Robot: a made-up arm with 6 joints. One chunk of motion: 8 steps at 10 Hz.
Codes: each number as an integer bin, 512 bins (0 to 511) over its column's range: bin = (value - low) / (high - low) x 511, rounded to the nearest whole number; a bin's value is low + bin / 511 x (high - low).
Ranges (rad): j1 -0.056..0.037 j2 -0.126..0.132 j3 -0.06..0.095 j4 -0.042..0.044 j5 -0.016..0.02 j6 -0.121..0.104
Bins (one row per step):
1: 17 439 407 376 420 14
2: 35 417 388 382 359 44
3: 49 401 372 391 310 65
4: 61 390 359 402 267 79
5: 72 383 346 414 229 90
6: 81 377 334 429 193 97
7: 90 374 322 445 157 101
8: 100 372 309 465 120 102
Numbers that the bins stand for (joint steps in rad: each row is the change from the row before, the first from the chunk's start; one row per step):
1: -0.05291 0.09565 0.06345 0.02128 0.01359 -0.11484
2: -0.04963 0.08454 0.05769 0.02229 0.00929 -0.10163
3: -0.04708 0.07646 0.05284 0.02380 0.00584 -0.09238
4: -0.04490 0.07091 0.04889 0.02566 0.00281 -0.08622
5: -0.04290 0.06737 0.04495 0.02768 0.00013 -0.08137
6: -0.04126 0.06434 0.04131 0.03020 -0.00240 -0.07829
7: -0.03962 0.06283 0.03767 0.03289 -0.00494 -0.07653
8: -0.03780 0.06182 0.03373 0.03626 -0.00755 -0.07609

